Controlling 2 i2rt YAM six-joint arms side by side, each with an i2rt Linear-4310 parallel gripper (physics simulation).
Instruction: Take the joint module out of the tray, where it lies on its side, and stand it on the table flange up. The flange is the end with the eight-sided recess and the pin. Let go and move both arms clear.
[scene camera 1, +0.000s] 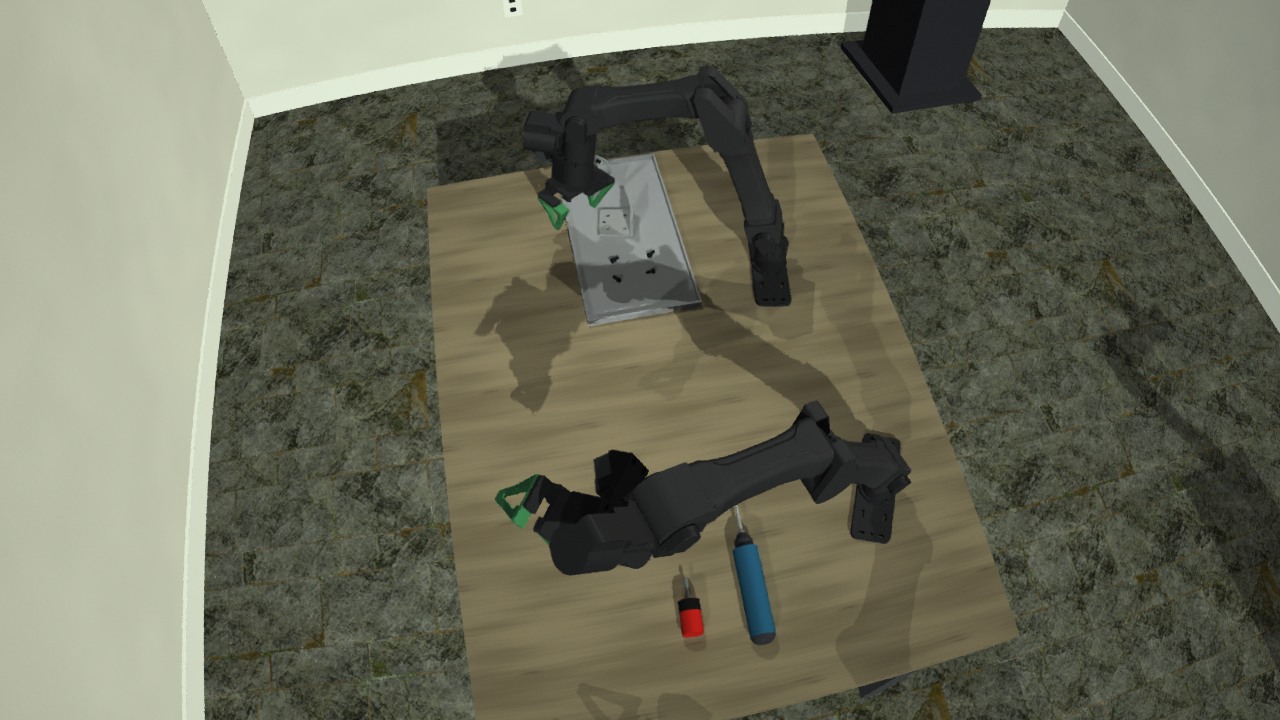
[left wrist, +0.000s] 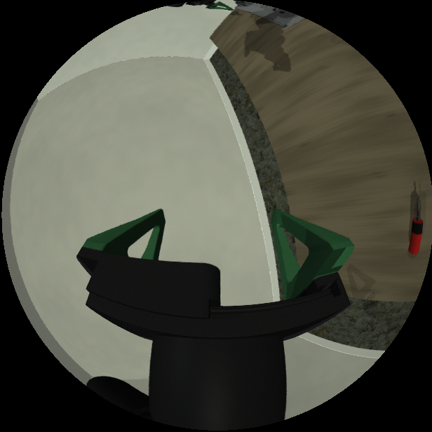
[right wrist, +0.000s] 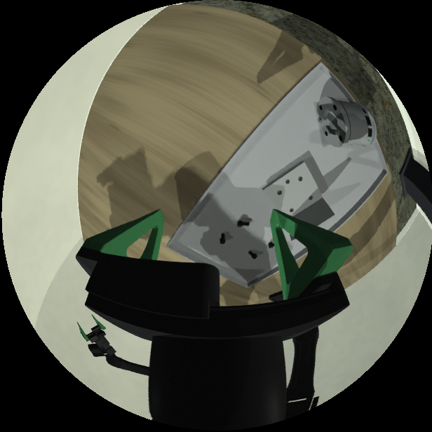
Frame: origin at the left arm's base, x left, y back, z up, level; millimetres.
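Where they show: left gripper, fingertip midpoint: (scene camera 1: 519, 513); right gripper, fingertip midpoint: (scene camera 1: 574, 217); left arm's base at its link origin: (scene camera 1: 875, 488); right arm's base at its link origin: (scene camera 1: 768, 266).
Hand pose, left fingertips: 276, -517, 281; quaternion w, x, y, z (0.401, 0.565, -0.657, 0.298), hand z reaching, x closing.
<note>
Each offset is from my left fingertips to the top centre of the thing, as dx, dy, dz. "spot": to the spot under its first point. Level surfaces: height alone.
The grey joint module (right wrist: 354, 123) lies on its side at the far end of the grey tray @(-724, -46, -265) (scene camera 1: 677, 240) (right wrist: 292, 117). In the right wrist view, its end with several holes and a dark recess faces left; I cannot make out the pin clearly. In scene camera 1 the module is mostly hidden behind the right arm's wrist. My right gripper (scene camera 1: 576, 215) (right wrist: 216, 215) is open and empty, above the tray's left edge in scene camera 1, apart from the module. My left gripper (scene camera 1: 524, 519) (left wrist: 217, 214) is open and empty near the table's left edge, far from the tray.
A light bracket (scene camera 1: 614, 221) (right wrist: 295, 189) stands in the tray's middle, with several dark screws @(-680, +21, -266) (scene camera 1: 650, 253) (right wrist: 243, 222) towards its near end. A red screwdriver @(+0, +241, -246) (scene camera 1: 691, 617) (left wrist: 416, 236) and a blue screwdriver @(spot: -38, +335, -240) (scene camera 1: 753, 591) lie near the left arm on the wooden table @(dz -280) (scene camera 1: 554, 644).
</note>
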